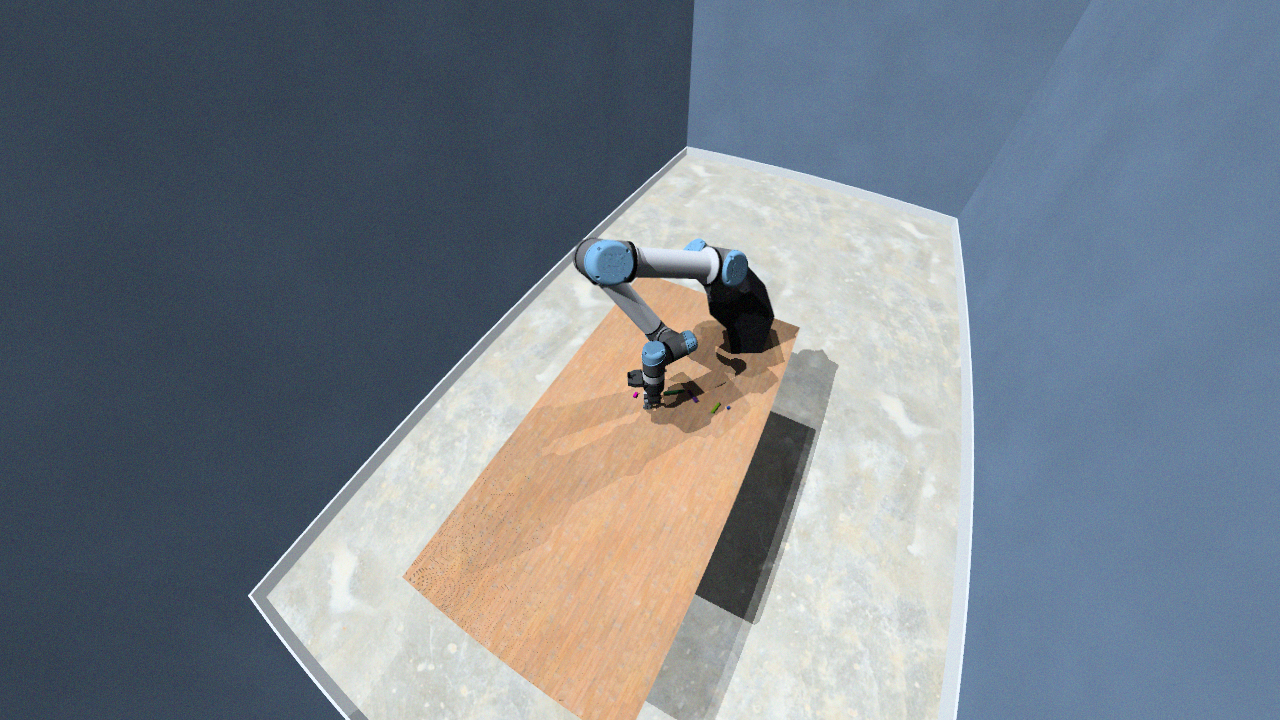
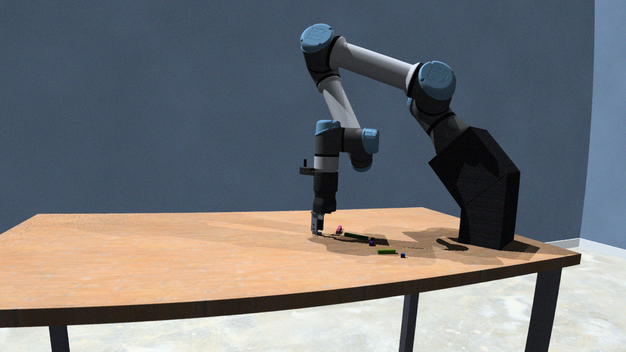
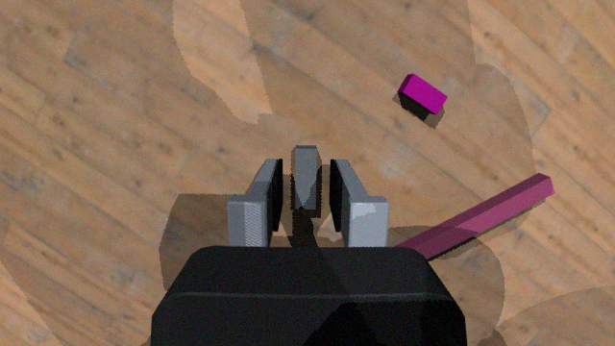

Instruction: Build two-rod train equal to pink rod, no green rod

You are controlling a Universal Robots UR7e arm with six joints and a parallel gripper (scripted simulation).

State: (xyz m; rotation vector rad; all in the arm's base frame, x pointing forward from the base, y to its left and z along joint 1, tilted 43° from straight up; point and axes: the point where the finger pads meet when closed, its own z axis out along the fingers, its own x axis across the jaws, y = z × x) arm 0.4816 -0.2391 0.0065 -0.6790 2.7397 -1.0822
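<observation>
The grey rod lies 3 cm below my hand. The rest, counted from my hand: magenta rod: 6 cm to the right, 4 cm behind, 3 cm below; green rod: 9 cm behind, 8 cm to the left, 3 cm below; pink rod: 9 cm behind, 3 cm below, 1 cm to the right.
</observation>
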